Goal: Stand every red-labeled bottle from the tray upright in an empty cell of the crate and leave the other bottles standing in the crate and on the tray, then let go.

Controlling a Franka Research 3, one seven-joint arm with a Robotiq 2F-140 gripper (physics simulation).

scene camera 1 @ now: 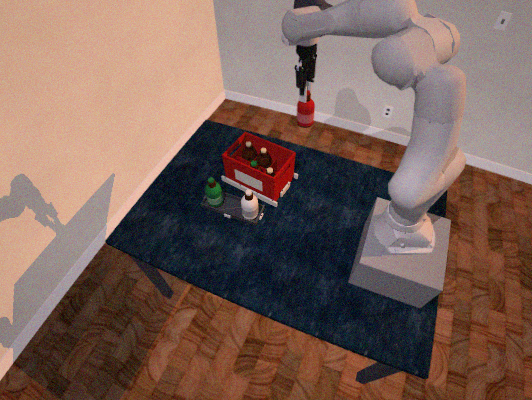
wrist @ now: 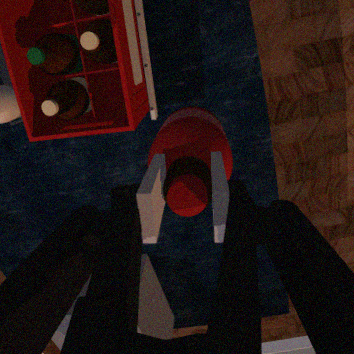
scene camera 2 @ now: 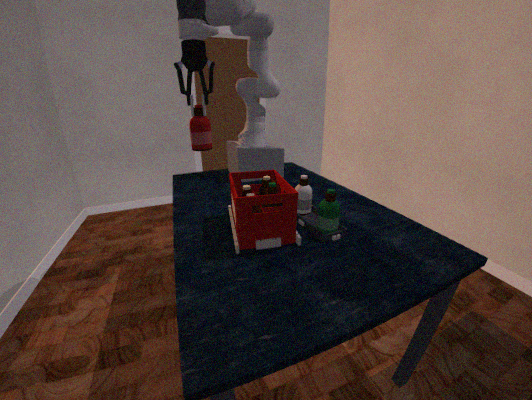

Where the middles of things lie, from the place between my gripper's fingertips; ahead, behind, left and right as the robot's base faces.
My hand is 1 cm past the red bottle [scene camera 2: 200, 129] and 4 cm above it. From my hand the other things lie so: green bottle [scene camera 2: 329, 209] (33 cm ahead, 32 cm to the left, 31 cm below).
